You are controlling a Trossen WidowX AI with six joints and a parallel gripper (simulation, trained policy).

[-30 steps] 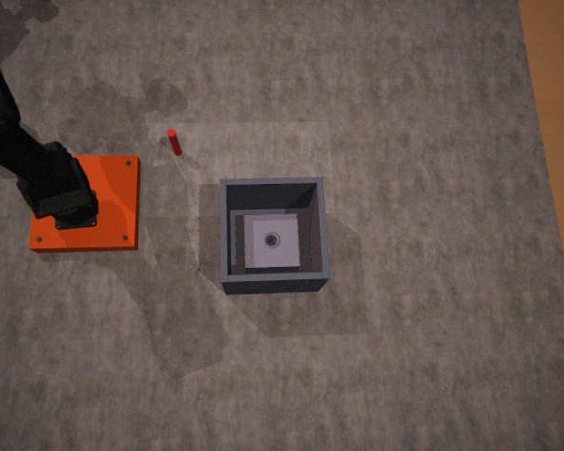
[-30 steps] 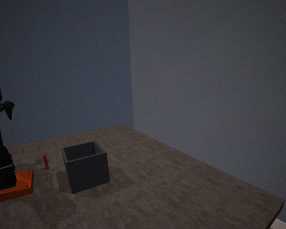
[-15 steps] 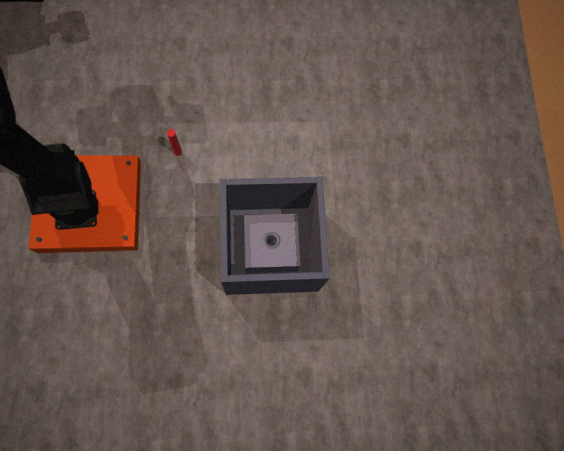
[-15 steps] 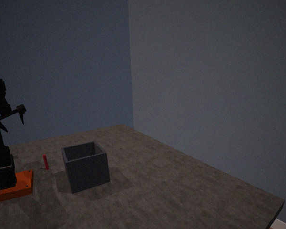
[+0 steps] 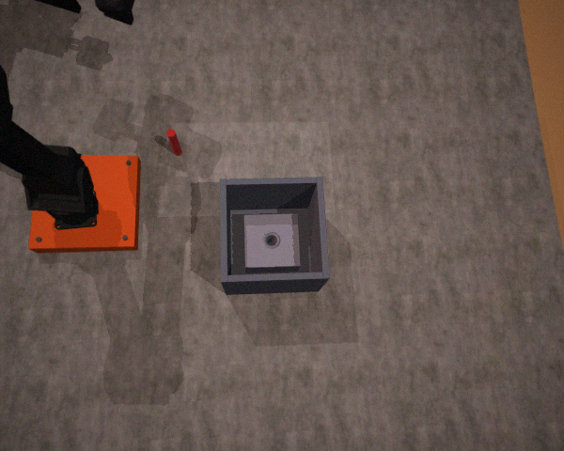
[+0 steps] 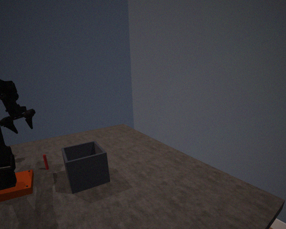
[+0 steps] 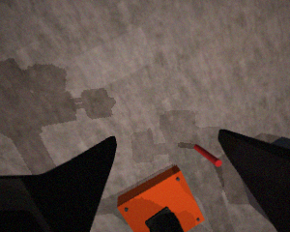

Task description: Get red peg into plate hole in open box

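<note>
Now: gripper tip 15 cm to the left of the red peg, 14 cm above it and 7 cm short of it. Round my gripper tip: plate (35 cm to the right, 22 cm ahead, 13 cm below).
</note>
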